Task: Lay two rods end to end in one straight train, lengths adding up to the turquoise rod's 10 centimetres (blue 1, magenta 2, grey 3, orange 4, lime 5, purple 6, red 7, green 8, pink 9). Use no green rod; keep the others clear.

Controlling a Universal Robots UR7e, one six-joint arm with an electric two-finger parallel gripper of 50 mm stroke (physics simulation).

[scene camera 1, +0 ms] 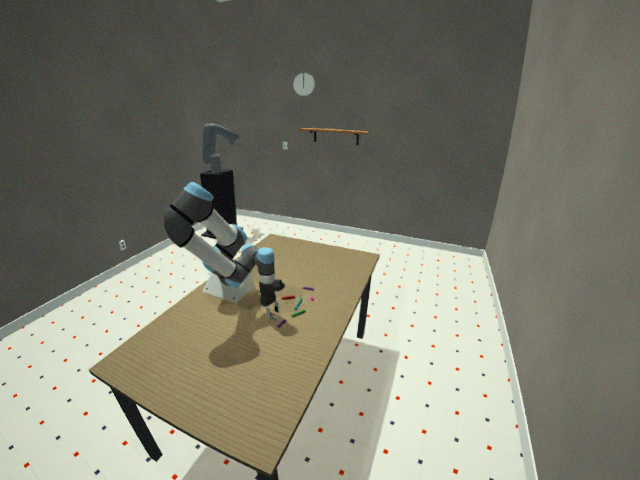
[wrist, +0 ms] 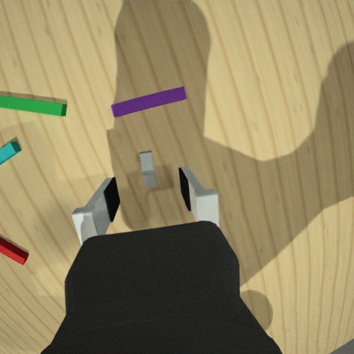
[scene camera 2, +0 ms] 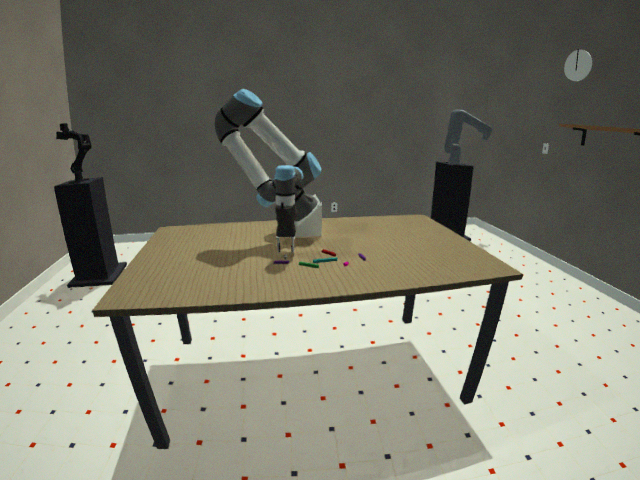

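Seen in the pictures: gripper, fingertip midpoint: (scene camera 1: 272,314) (scene camera 2: 285,252); arm's base, link origin: (scene camera 2: 306,210).
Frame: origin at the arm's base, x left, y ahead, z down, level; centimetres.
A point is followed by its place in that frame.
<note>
My gripper (scene camera 1: 272,311) @(x -15.6, y 32.8, z 8.1 cm) (scene camera 2: 286,252) @(x -15.6, y 32.8, z 8.1 cm) (wrist: 148,185) is open and empty, pointing down above the small grey rod (scene camera 1: 273,316) @(x -15.6, y 33.1, z 9.3 cm) (scene camera 2: 284,256) @(x -16.5, y 34.4, z 9.3 cm) (wrist: 147,169). In the wrist view the grey rod lies lengthwise, just ahead of and between the fingers. A purple rod (scene camera 1: 281,323) @(x -18.9, y 38.9, z 9.5 cm) (scene camera 2: 281,262) @(x -18.4, y 39.3, z 9.7 cm) (wrist: 149,102) lies crosswise beyond it, apart from it. The turquoise rod (scene camera 1: 298,303) @(x -0.9, y 40.6, z 9.5 cm) (scene camera 2: 325,260) @(x -1.0, y 41.0, z 9.8 cm) (wrist: 9,151) and red rod (scene camera 1: 288,297) @(x 2.3, y 33.5, z 9.5 cm) (scene camera 2: 328,252) @(x 2.3, y 33.5, z 9.6 cm) (wrist: 13,250) lie apart to the left in the wrist view, both partly cut off.
A green rod (scene camera 1: 298,313) @(x -8.7, y 43.6, z 9.6 cm) (scene camera 2: 308,264) @(x -8.6, y 43.9, z 9.5 cm) (wrist: 33,105) lies between the purple and turquoise rods. A short magenta rod (scene camera 1: 312,299) @(x 5.5, y 46.2, z 9.8 cm) (scene camera 2: 345,264) @(x 5.5, y 46.7, z 9.8 cm) and a second purple rod (scene camera 1: 308,288) @(x 14.5, y 40.6, z 9.6 cm) (scene camera 2: 361,256) @(x 14.5, y 40.5, z 9.7 cm) lie farther along the wooden table (scene camera 1: 206,408) @(x -72.2, y 32.6, z 10.4 cm) (scene camera 2: 413,268) @(x 30.9, y 55.6, z 10.4 cm).
</note>
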